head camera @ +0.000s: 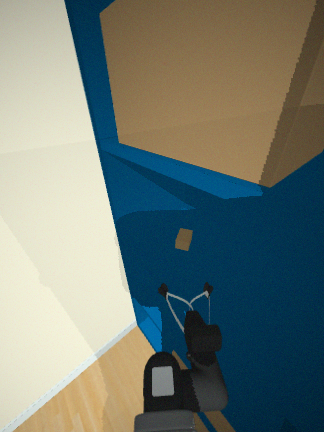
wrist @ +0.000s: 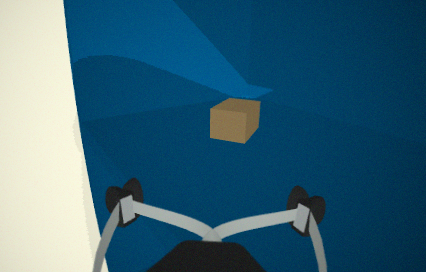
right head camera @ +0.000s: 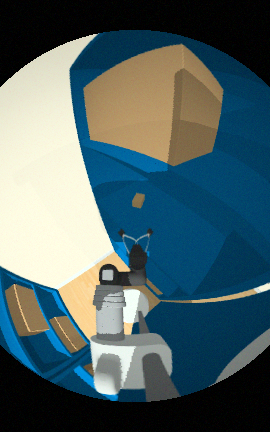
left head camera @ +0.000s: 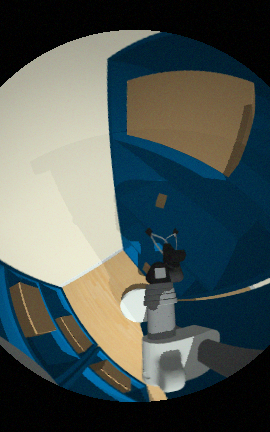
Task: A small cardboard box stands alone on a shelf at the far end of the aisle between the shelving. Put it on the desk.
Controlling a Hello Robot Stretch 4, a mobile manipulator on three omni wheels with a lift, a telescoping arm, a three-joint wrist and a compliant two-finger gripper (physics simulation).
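Frame: origin at the robot's base, x left, y back, z up, level; metres.
Seen in the pictures: gripper, fingertip midpoint: (head camera: pixel 184 285) (wrist: pixel 215 199) (right head camera: pixel 135 229) (left head camera: pixel 161 229); robot's base, link origin: (right head camera: pixel 130 304) (left head camera: pixel 138 304).
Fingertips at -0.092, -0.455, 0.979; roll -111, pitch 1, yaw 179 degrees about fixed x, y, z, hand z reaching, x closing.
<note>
Offsets run from my fingertips to a thing's middle, as dx, dy, dz. Level surfaces: height alone.
The small cardboard box @(-0.034, -0.231, +0.009) (head camera: pixel 184 239) (left head camera: pixel 161 200) (right head camera: pixel 138 200) (wrist: pixel 232 122) stands alone on the blue shelf @(dz -0.016) (head camera: pixel 270 260) (wrist: pixel 350 200). My gripper (head camera: pixel 185 289) (left head camera: pixel 162 232) (right head camera: pixel 136 233) (wrist: pixel 215 199) is open with its fingertips wide apart and nothing between them. The box lies beyond the fingertips and apart from them. In the wrist view it shows above the line of the fingertips, a little right of the middle between them. The desk does not show clearly in these views.
A large cardboard box @(-0.054, -0.122, +0.577) (head camera: pixel 200 90) (left head camera: pixel 190 105) (right head camera: pixel 130 110) stands on the shelf level above. A cream wall (head camera: pixel 45 175) (wrist: pixel 35 125) runs close along the left. More shelving with boxes @(+1.075, +0.702, -0.338) (left head camera: pixel 32 310) (right head camera: pixel 25 310) stands at the lower left, beside the wooden floor @(dz -1.006) (left head camera: pixel 100 300).
</note>
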